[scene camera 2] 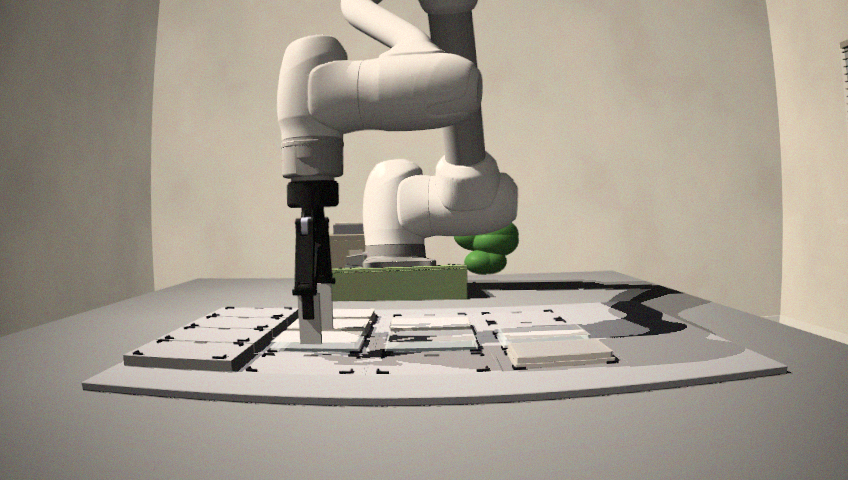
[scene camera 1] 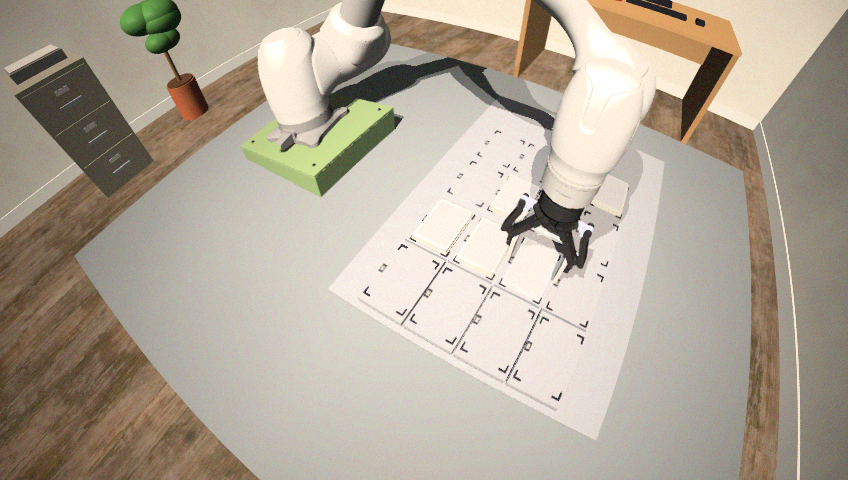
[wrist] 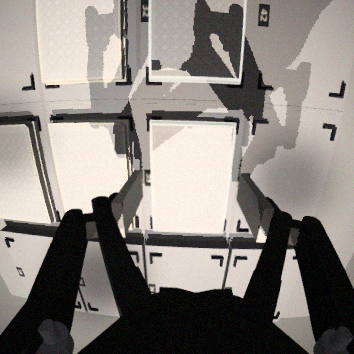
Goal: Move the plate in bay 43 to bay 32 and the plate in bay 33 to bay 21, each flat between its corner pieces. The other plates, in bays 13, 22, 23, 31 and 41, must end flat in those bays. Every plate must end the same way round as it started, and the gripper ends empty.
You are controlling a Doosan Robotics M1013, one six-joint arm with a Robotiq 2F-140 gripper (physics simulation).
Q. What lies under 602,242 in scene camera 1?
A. A bay 42.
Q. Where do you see a raised block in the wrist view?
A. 237,277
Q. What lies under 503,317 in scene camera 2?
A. A bay 11.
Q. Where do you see a bay 43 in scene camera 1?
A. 574,301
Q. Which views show my gripper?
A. Scene camera 2, scene camera 1 and the wrist view: all of them.
